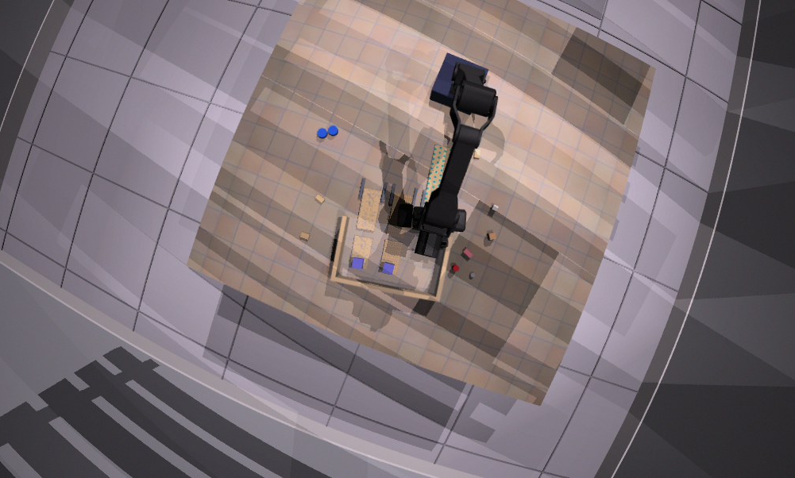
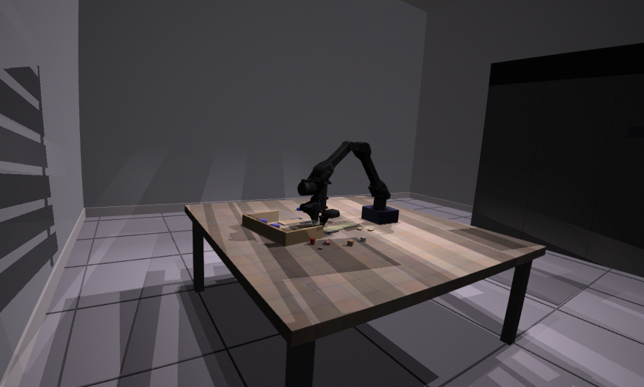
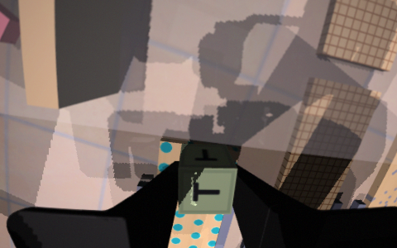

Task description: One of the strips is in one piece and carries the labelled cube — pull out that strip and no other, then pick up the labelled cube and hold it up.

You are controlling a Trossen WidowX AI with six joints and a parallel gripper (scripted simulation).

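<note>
My gripper tip is 11 cm past the strip, 1 cm to the left of it and 1 cm above it. Also, from my gripper tip: tan cube: 20 cm to the left, 1 cm behind; then pink block: 14 cm to the left, 6 cm ahead, 1 cm below; then red disc: 12 cm to the left, 12 cm ahead.
</note>
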